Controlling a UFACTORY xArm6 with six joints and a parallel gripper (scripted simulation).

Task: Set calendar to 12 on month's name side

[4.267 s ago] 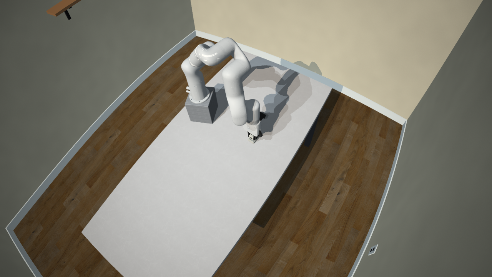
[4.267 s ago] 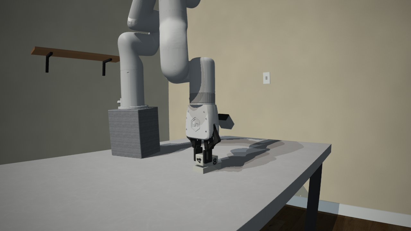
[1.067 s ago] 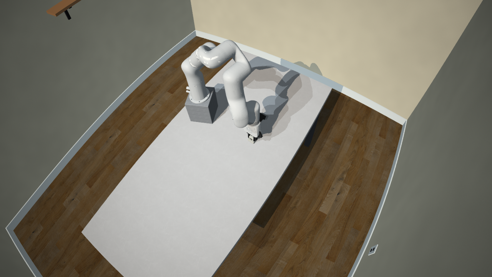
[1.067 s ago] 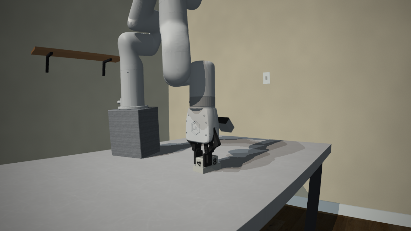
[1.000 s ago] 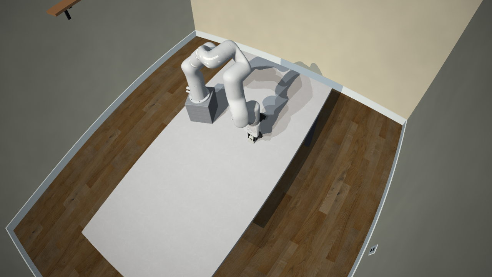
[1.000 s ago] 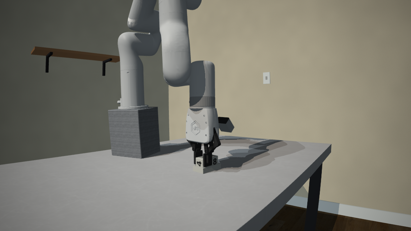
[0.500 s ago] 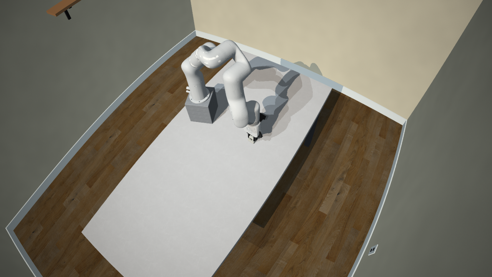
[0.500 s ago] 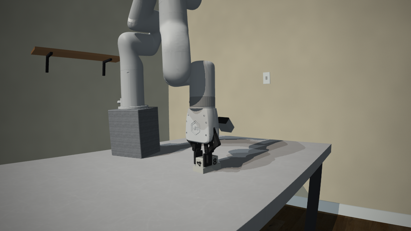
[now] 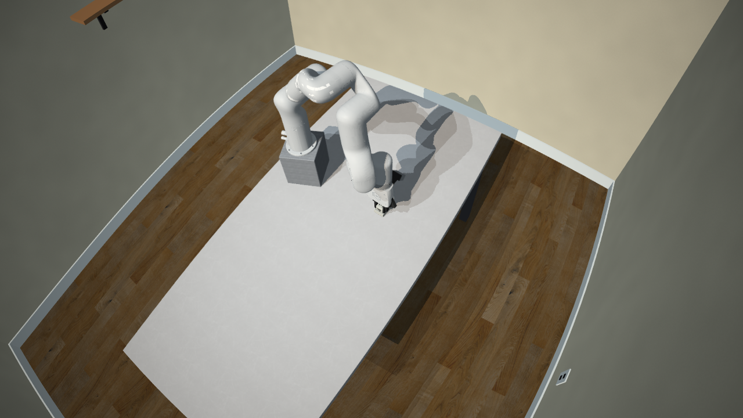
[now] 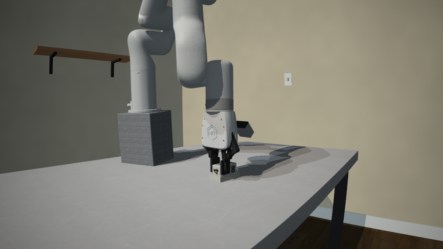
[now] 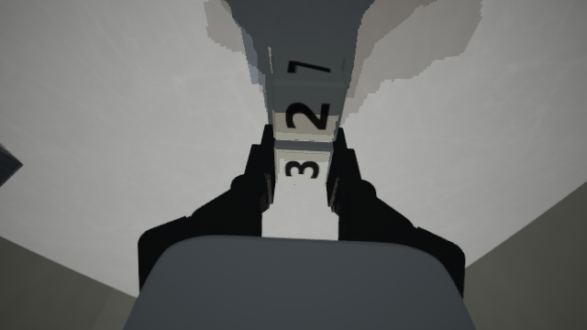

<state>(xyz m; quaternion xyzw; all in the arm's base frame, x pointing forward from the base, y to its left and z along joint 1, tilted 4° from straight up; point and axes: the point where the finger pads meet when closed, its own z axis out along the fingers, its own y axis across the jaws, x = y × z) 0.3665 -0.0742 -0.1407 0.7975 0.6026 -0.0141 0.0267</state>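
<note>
Right now the calendar tray is 20 mm to the left of my hand and 30 mm below it.
</note>
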